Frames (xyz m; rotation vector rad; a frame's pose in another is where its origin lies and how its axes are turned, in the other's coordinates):
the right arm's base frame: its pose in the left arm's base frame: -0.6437 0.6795 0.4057 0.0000 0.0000 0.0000
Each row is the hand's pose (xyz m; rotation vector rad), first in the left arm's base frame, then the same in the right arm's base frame.
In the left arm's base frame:
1: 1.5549 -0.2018 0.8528 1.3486 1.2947 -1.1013
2: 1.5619 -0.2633 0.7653 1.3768 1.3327 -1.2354
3: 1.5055 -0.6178 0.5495 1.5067 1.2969 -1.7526
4: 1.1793 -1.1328 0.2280 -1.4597 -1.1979 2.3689
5: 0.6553 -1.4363 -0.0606 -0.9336 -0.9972 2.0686
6: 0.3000 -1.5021 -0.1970 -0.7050 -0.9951 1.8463
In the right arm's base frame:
1: 2.1986 -0.8813 0.4471 1.3486 1.2947 -1.1013
2: 2.2056 -0.9428 0.3596 1.3768 1.3327 -1.2354
3: 2.1492 -1.2973 0.1438 1.5067 1.2969 -1.7526
4: 1.8230 -1.8123 -0.1777 -1.4597 -1.1979 2.3689
5: 1.2990 -2.1158 -0.4663 -0.9336 -0.9972 2.0686
6: 0.9437 -2.1816 -0.6027 -0.7050 -0.9951 1.8463

